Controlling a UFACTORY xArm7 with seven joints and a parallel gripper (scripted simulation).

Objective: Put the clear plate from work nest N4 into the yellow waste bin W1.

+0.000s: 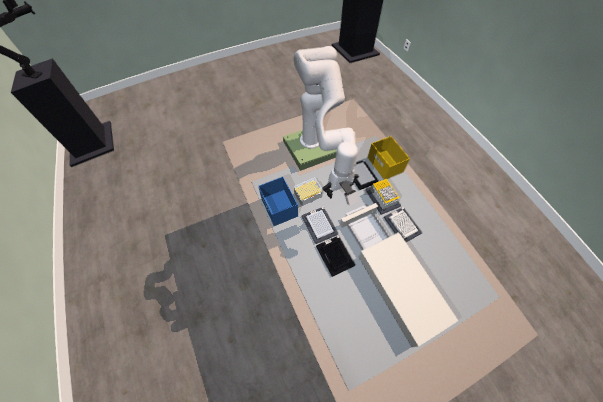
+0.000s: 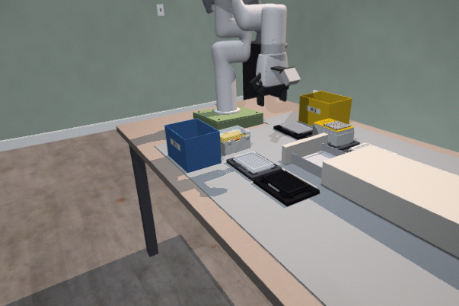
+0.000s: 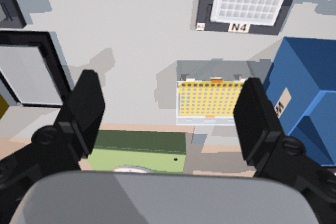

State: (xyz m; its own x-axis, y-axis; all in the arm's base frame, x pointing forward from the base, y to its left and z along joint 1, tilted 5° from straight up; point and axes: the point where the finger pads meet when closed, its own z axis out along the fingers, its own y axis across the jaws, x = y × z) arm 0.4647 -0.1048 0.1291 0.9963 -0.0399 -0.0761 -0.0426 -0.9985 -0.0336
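The clear plate is 19 cm below my hand, 10 cm to the right of it and 2 cm ahead of it. Also, from my hand: black plate (19 cm below, 19 cm ahead, 11 cm to the right); then drawer (19 cm below, 18 cm ahead, 9 cm to the left); then yellow-topped tip box (27 cm to the left, 16 cm below, 3 cm ahead).
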